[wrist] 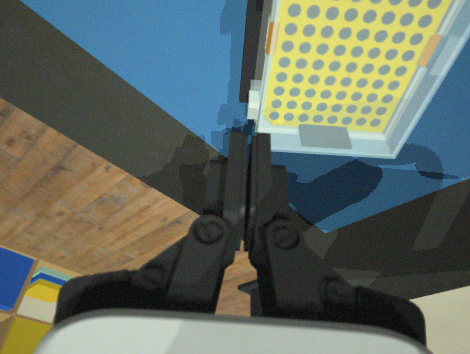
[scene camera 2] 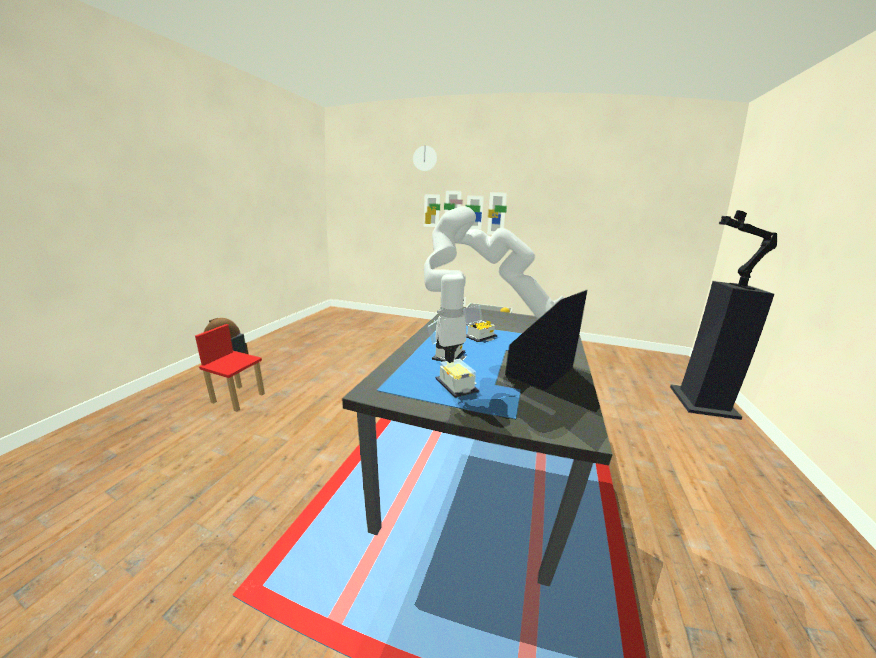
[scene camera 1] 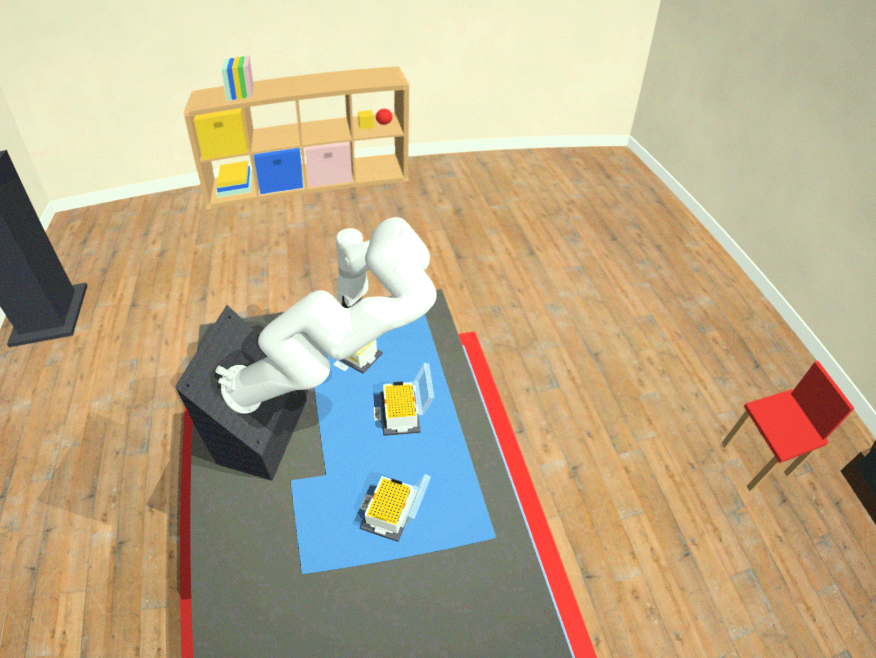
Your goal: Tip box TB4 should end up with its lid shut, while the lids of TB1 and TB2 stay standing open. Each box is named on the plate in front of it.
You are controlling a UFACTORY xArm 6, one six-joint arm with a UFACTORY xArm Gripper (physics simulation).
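Seen in the pictures: gripper, between the fingertips: (wrist: 247,155) (scene camera 2: 449,361); arm's base, origin of its link: (scene camera 2: 550,316) (scene camera 1: 241,389).
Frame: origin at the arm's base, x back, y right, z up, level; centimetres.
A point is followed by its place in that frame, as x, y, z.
Observation:
The box at the mat's far end (scene camera 1: 363,354) @(-34.7, -21.2, -18.5) (scene camera 2: 456,381) @(-30.9, -34.0, -18.3) (wrist: 340,65) @(-32.8, -27.7, -15.9) holds a yellow rack. Its clear lid (wrist: 370,149) @(-26.8, -29.3, -15.9) lies over the rack; whether it sits fully down cannot be told. The middle box (scene camera 1: 400,407) @(-41.5, 1.3, -17.8) has its lid (scene camera 1: 424,388) @(-49.0, -1.0, -14.0) standing open; in scene camera 2 it is mostly hidden behind the gripper. The third box (scene camera 1: 388,504) (scene camera 2: 481,332) @(-31.2, 23.1, -19.2) has its lid (scene camera 1: 419,497) @(-39.0, 34.2, -9.2) (scene camera 2: 473,312) @(-38.0, 34.6, -12.5) standing open. The name plates are not legible. My gripper (scene camera 2: 448,352) @(-34.4, -32.2, -11.8) (wrist: 247,155) @(-34.4, -32.2, -11.8) is shut and empty, its tips beside a corner of the far box; contact is unclear.
The boxes stand on a blue mat (scene camera 1: 329,545) @(-15.0, 36.1, -23.6) (scene camera 2: 417,386) @(-45.7, -33.4, -23.6) on a dark table (scene camera 1: 247,573) @(7.1, 40.2, -23.9) (scene camera 2: 371,398) @(-58.0, -46.7, -23.9). The black wedge-shaped base (scene camera 1: 230,428) @(3.6, 10.3, -1.8) (scene camera 2: 545,347) @(-1.5, -18.6, -6.7) carries the arm (scene camera 1: 396,283) @(-40.1, 7.9, 34.6) (scene camera 2: 453,247) @(-39.2, -15.4, 26.2), which passes over the far part of the mat in scene camera 1.

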